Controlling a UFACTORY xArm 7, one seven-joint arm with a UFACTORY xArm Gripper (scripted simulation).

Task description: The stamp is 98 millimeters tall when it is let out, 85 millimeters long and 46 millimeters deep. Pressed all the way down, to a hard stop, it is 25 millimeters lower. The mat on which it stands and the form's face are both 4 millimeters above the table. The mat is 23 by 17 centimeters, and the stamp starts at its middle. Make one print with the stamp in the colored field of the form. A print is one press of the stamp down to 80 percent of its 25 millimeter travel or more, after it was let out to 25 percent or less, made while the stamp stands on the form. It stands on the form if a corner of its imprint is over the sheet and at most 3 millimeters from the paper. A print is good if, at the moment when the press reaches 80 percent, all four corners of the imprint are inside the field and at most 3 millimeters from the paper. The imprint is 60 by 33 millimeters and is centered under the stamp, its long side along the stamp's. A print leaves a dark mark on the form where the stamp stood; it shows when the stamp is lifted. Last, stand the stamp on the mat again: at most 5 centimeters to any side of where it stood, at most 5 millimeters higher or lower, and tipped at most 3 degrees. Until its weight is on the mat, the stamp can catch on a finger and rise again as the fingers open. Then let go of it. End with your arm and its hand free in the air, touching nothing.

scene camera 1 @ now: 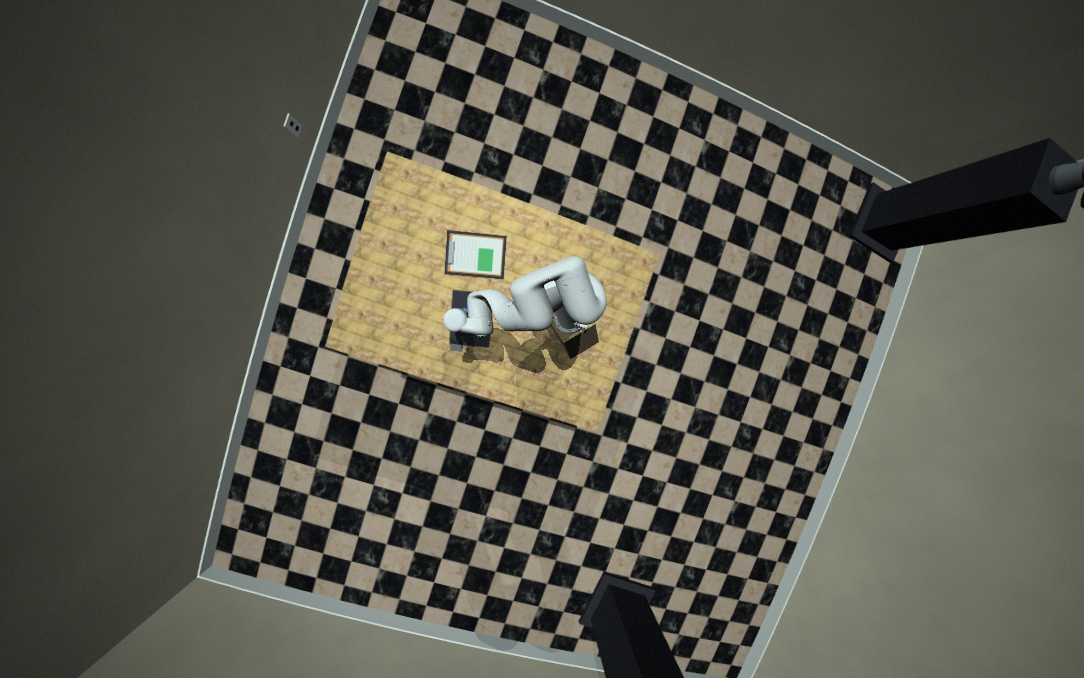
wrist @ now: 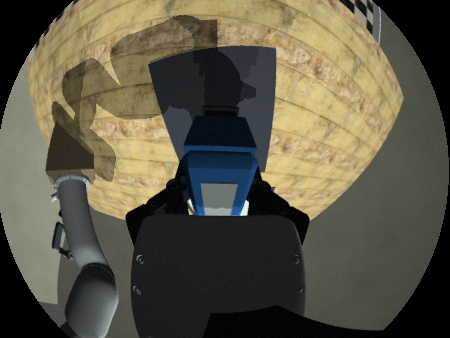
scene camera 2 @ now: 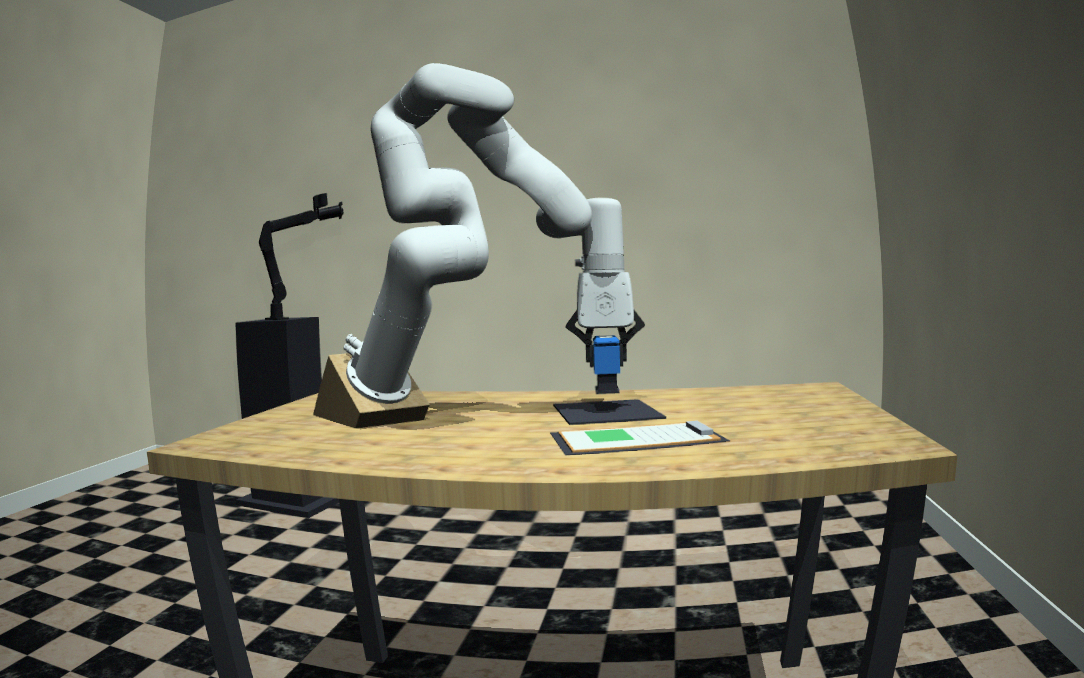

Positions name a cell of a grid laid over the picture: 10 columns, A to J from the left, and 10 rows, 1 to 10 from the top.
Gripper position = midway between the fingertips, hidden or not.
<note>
In view: my gripper (wrist: E5), a blue stamp (scene camera 2: F6) and a dark mat (wrist: F3).
The blue stamp shows as well in the wrist view (wrist: E5).
</note>
